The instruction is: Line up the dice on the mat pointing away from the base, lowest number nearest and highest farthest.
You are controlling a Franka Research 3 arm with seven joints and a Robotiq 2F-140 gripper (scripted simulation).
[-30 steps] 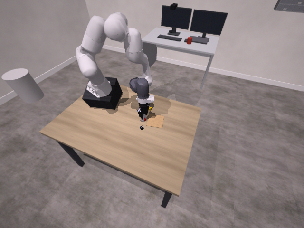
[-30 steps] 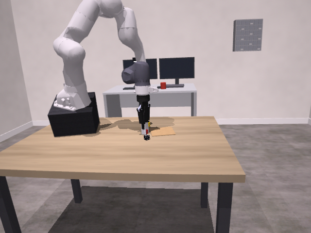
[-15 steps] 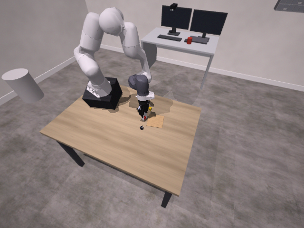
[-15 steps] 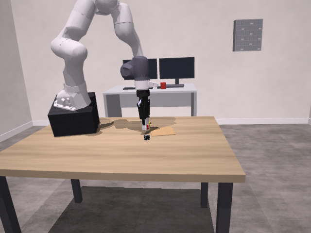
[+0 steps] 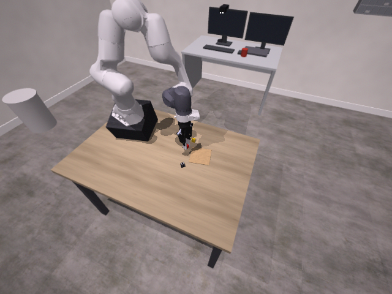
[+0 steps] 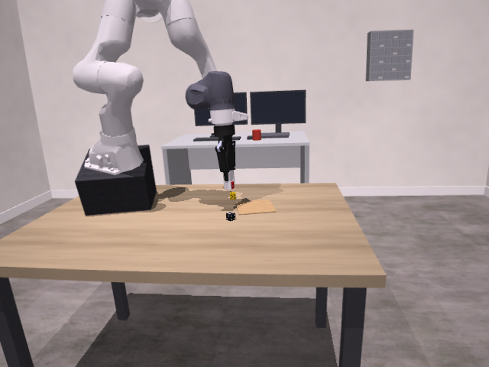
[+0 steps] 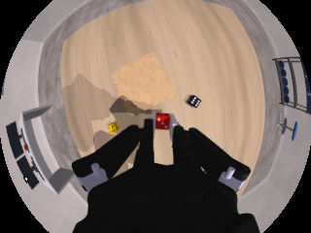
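Now: the tan mat 9 cm ahead of my hand, 4 cm to the left of it and 12 cm below it. From my hand the other things lie so: yellow die 2 cm behind, 15 cm to the left, 11 cm below; then black die 2 cm ahead, 9 cm to the right, 11 cm below; then red die 2 cm below.
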